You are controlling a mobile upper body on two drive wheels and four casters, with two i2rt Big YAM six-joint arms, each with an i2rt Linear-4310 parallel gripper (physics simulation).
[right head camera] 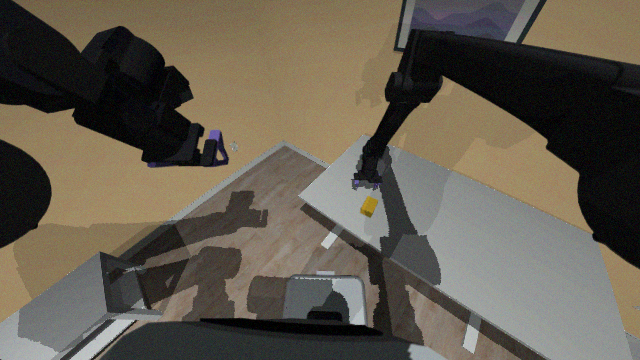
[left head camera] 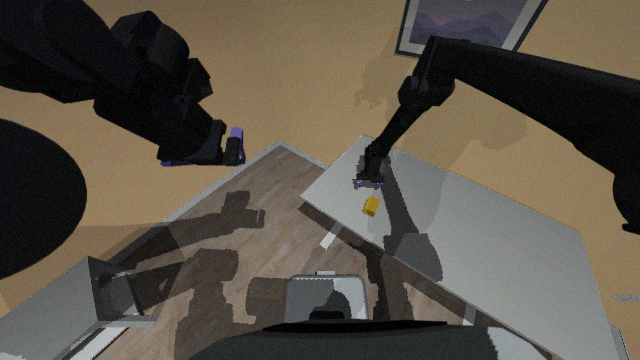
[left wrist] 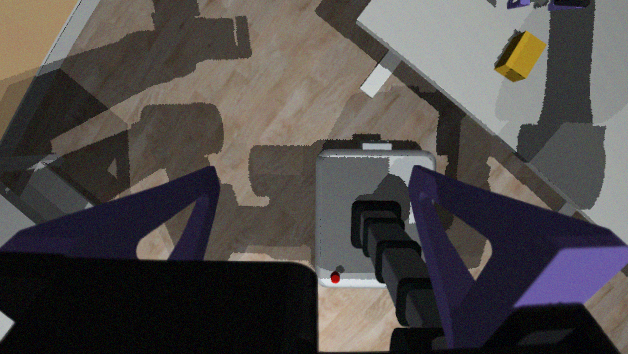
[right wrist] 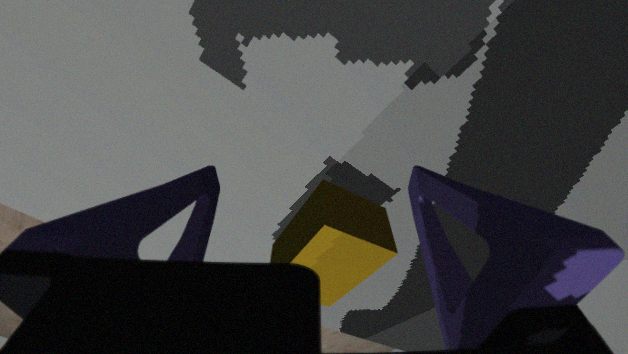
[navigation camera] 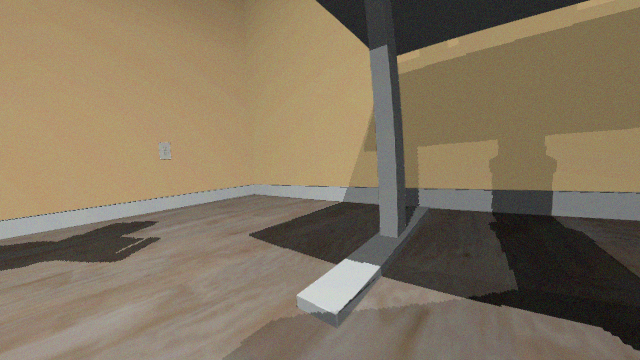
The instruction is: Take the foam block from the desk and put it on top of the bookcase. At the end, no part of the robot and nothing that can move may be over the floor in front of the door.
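Frame: origin at the left arm's base, x ahead, y left, z up, level; centimetres.
Seen in the pictures: left gripper, fingertip midpoint: (right head camera: 207,161) (left head camera: 222,160) (left wrist: 313,176); right gripper, fingertip midpoint: (right head camera: 365,187) (left head camera: 367,187) (left wrist: 528,6) (right wrist: 313,176).
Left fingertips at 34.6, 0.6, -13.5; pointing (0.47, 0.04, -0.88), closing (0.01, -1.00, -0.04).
Observation:
Pixels of each thing's top centre, then the offset from my left fingertips to it, as dx, dy, dz. "spot": a spot on its surface instead. Level surfaces: height alone.
- yellow foam block, top centre: (right wrist: 327,273) (left wrist: 526,54) (right head camera: 370,204) (left head camera: 372,203) +22.0, -46.9, -51.0
- light grey desk, surface height: dz -55.5
- grey open-sided unit, surface spot: (left head camera: 50,300) spot: -35.4, +155.0, -82.5
- desk leg, surface spot: (navigation camera: 387,150) spot: +49.4, -40.1, -102.0
- wood floor, surface height: dz -127.5
The yellow foam block (left head camera: 371,205) (right head camera: 369,206) (left wrist: 521,56) (right wrist: 345,255) lies on the light grey desk (left head camera: 500,250) (right head camera: 500,250) (left wrist: 440,30) (right wrist: 100,100), near its left end. My right gripper (left head camera: 368,184) (right head camera: 366,184) (right wrist: 313,176) is open and empty above the desk, just behind the block in the head views. In the right wrist view the block shows between and below the fingertips, partly hidden by the gripper body. My left gripper (left wrist: 313,176) is open and empty, high up at the left. A grey open-sided unit (left head camera: 50,300) (right head camera: 65,300), possibly the bookcase, stands lower left. The door does not show.
My base (left head camera: 300,295) (left wrist: 345,175) is close to the desk's front edge. A desk leg (navigation camera: 387,150) with a long foot (navigation camera: 340,285) stands on the wood floor (navigation camera: 175,300). A framed picture (left head camera: 465,25) (right head camera: 465,20) hangs on the wall behind my right arm. Walls meet behind the desk.

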